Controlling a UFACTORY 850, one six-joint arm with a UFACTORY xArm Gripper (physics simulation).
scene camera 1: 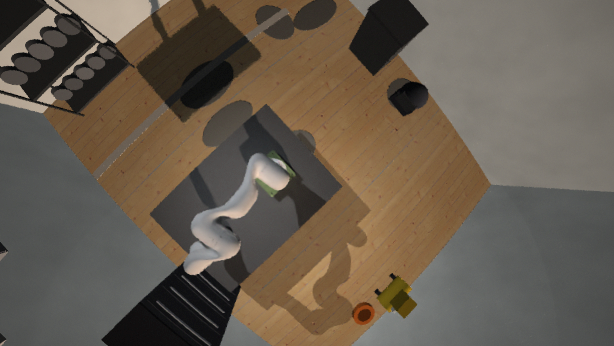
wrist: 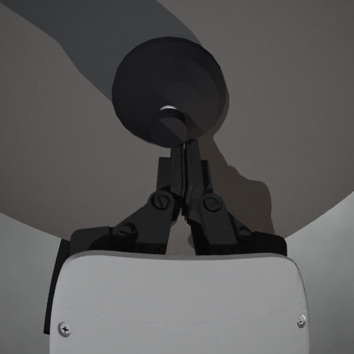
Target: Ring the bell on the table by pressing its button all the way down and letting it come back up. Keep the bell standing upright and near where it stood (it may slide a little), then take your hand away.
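Note:
The bell is a dark dome that stands upright on the grey table in the wrist view. Its round dark button shows on the near side of the dome, with a small bright spot of the stem behind it, so the button stands raised. My gripper is shut and empty. Its fingertips appear right at the near, slightly right edge of the button; whether they touch it I cannot tell. In the scene view the bell and the fingers are hidden under the white arm's end.
The white arm reaches over the table, with green corners showing around its end. A black slatted piece stands by the arm's base. An orange pot and a yellow object are on the wooden floor, off the table.

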